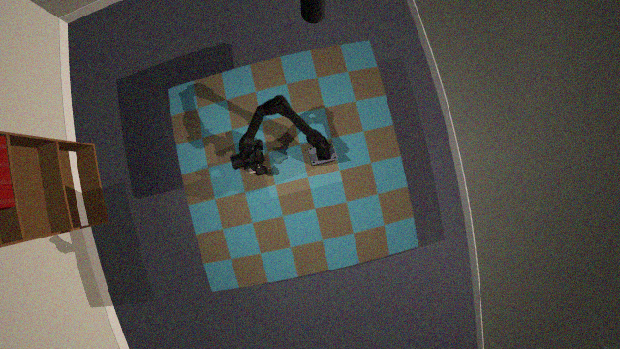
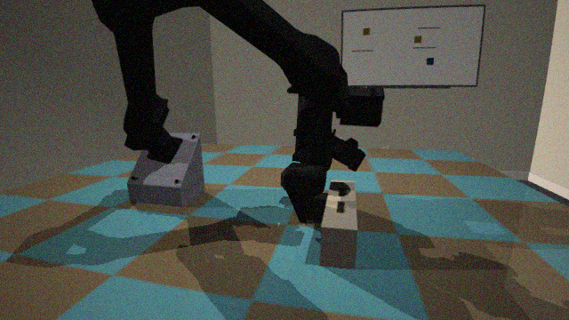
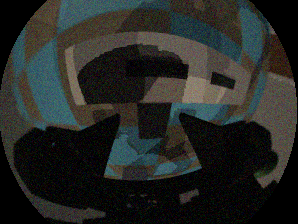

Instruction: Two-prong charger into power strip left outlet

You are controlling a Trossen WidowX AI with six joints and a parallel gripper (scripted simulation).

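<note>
My gripper tip is 30 mm short of the two-prong charger and 10 mm below it.
</note>
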